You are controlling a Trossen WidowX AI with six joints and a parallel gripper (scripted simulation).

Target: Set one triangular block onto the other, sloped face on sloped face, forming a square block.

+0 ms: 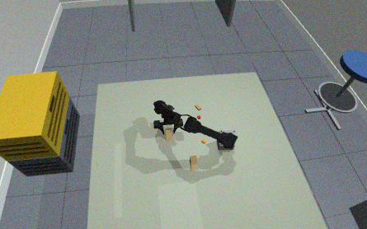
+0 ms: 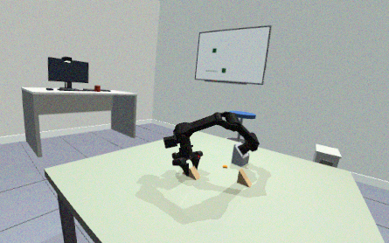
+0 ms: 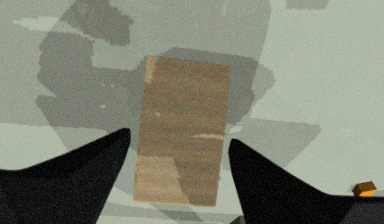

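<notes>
Now: gripper tip 3 cm past the red cube and 10 cm to the left of it. The rest, counted from my gripper tip: tan wooden triangular block: 2 cm above; then orange cube: 23 cm behind, 7 cm to the left.
</notes>
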